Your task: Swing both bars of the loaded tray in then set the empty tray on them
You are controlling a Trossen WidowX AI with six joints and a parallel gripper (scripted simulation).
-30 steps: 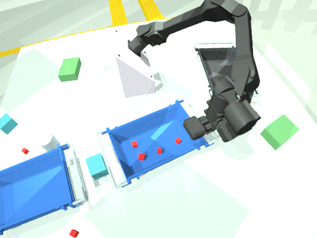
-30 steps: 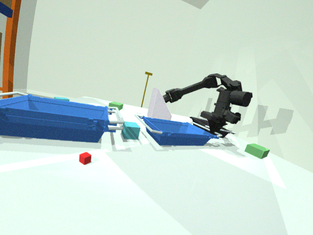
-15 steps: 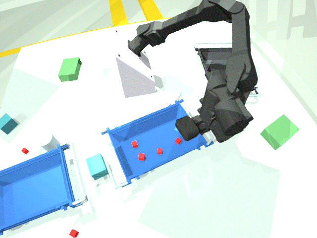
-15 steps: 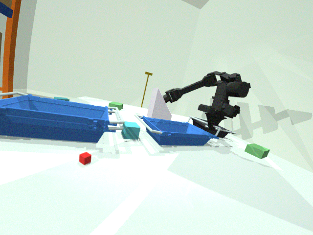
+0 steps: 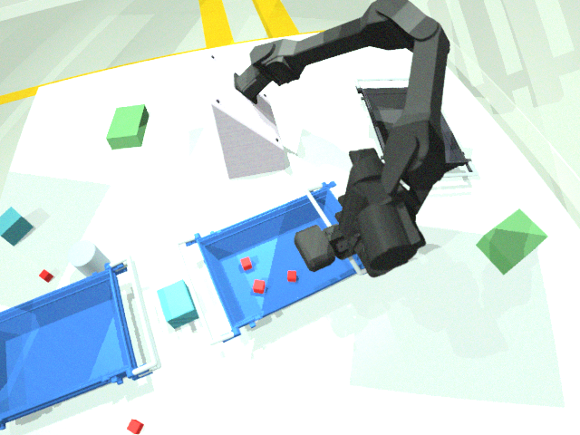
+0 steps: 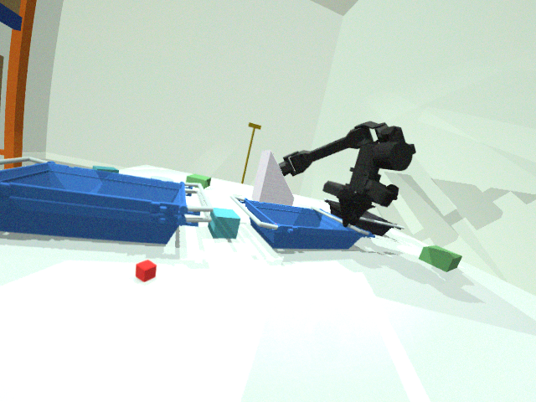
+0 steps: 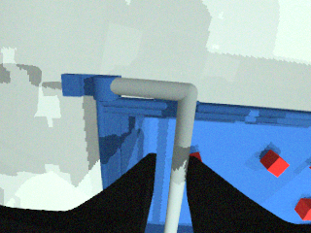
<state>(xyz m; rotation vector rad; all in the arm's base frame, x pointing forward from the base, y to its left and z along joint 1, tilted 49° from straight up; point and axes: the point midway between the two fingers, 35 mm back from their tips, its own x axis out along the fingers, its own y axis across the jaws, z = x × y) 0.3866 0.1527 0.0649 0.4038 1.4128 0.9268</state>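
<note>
The black tray is 310 mm behind my gripper tip, 220 mm to the left of it and 10 mm below it. The rest, counted from my gripper tip: cylinder: 60 mm behind, 480 mm to the right, 20 mm below.
</note>
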